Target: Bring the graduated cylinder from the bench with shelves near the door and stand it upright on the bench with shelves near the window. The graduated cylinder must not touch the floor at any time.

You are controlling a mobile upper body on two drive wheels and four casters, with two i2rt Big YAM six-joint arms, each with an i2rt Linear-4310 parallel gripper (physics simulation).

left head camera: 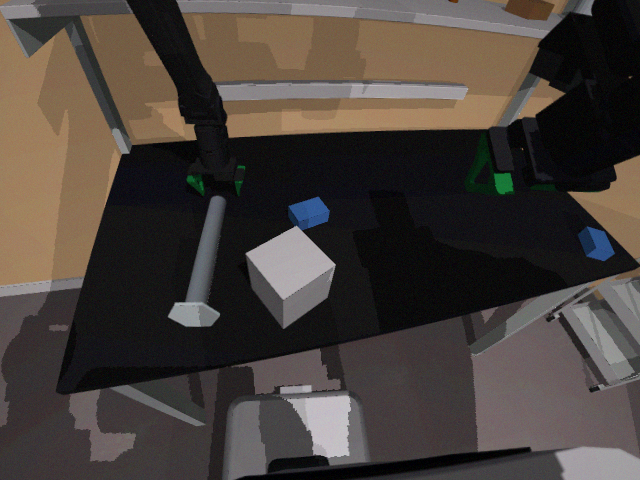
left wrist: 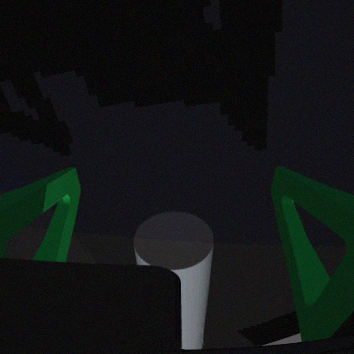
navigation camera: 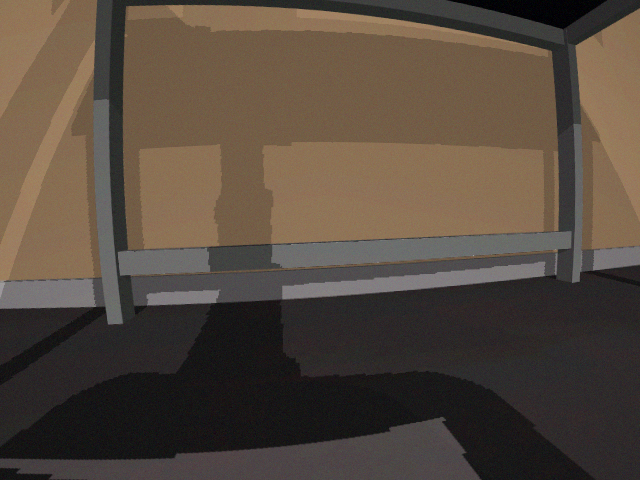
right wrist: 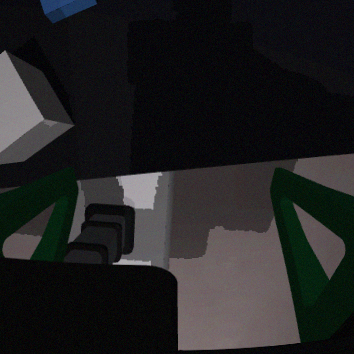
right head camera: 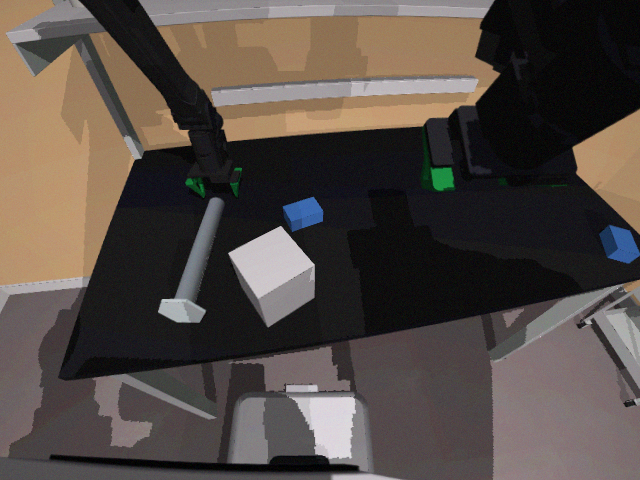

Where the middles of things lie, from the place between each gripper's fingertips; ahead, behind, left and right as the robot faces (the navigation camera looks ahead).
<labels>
The graduated cylinder (left head camera: 195, 312) lies 15 cm ahead of my right hand, 46 cm to the left of it and 32 cm below it.
The graduated cylinder lies 21 cm behind my left hand, 1 cm to the left of it and 3 cm above it.
</labels>
